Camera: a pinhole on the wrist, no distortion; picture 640 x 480 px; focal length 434.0 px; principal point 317.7 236.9 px. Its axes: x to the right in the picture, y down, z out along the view. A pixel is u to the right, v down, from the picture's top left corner.
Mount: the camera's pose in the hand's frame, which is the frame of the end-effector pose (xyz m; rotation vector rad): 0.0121 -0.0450 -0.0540 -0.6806 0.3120 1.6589
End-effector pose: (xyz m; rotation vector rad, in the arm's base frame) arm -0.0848 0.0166 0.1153 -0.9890 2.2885 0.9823
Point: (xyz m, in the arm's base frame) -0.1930 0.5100 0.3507
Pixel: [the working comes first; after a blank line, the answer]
In the camera's frame: 0.2428 0.1534 0.5487

510 358
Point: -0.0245 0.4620 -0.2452
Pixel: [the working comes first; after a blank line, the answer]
In the camera's frame: -0.3219 -0.1049 0.5350

57 152
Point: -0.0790 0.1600 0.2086
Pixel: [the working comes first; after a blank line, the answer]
In the camera's frame: 0.0696 0.0834 0.2012

468 417
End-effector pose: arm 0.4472 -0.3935 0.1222 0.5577 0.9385 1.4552
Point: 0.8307 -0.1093 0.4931
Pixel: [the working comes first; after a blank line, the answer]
In the camera's frame: -0.2629 -0.2741 0.5422

107 17
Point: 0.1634 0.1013 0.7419
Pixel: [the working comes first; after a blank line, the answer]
In the camera's frame: 0.4160 -0.5753 0.5372

outside the picture
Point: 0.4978 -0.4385 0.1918
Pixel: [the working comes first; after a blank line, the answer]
In the camera's frame: -0.0125 0.0381 0.1551

283 344
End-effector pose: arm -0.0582 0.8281 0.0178 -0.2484 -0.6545 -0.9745
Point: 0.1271 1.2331 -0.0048
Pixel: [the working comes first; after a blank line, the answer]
In the camera's frame: 0.2630 0.1085 0.4159

592 350
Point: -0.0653 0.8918 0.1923
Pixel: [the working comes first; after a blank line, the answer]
In the camera's frame: -0.0636 -0.1035 0.2140

189 27
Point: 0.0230 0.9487 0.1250
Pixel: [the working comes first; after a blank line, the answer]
In the camera's frame: 0.0551 -0.0697 0.2326

420 107
